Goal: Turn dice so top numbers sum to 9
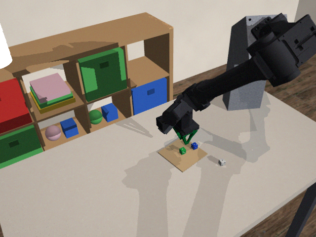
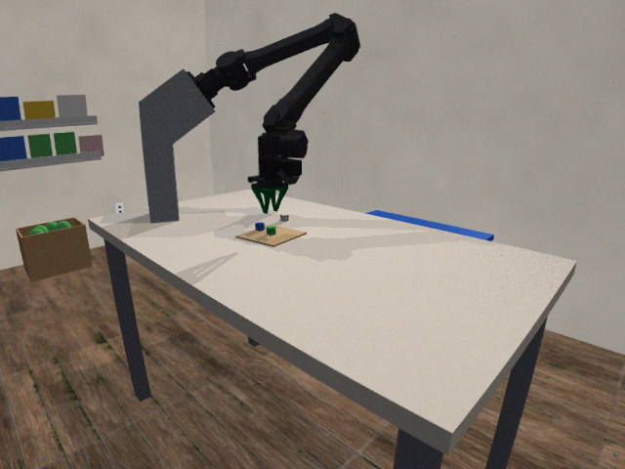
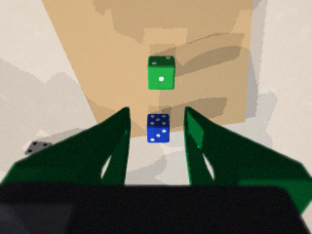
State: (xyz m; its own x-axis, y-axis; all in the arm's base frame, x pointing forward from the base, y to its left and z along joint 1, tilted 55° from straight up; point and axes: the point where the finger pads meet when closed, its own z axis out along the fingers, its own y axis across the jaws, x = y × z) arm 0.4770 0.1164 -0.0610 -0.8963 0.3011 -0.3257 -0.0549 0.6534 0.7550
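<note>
Now: hand 6 cm above the green die. From my hand the other things lie so: tan mat (7 cm below); blue die (5 cm behind, 6 cm below); white die (10 cm behind, 12 cm to the left, 6 cm below).
</note>
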